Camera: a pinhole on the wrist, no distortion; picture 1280 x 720 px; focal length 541.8 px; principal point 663.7 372.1 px. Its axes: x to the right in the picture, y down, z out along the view. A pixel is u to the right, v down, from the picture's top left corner.
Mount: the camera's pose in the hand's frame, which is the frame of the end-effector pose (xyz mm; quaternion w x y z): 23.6 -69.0 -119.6 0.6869 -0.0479 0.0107 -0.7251
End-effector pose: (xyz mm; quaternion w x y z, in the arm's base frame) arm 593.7 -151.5 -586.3 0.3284 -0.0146 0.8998 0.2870
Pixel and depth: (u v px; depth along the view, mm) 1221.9 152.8 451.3
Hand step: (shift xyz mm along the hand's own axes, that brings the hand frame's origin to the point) -144.3 -499.7 369.8
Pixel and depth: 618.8 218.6 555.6
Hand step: -83.9 13.7 443.6
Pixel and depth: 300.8 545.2 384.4
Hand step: 191.5 200.2 238.9
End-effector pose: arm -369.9 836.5 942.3 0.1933 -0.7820 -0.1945 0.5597
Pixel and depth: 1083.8 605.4 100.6
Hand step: 71.1 -144.2 -18.7
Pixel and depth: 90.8 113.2 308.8
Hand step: -80.3 280.4 181.8
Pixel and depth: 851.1 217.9 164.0
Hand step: -12.0 -114.7 50.5
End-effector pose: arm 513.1 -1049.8 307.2 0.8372 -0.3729 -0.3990 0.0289
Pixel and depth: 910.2 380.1 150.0
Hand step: 34.9 -129.6 33.2
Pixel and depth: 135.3 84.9 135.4
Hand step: -29.6 73.5 13.8
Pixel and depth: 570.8 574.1 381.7
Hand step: 200.7 7.5 245.1
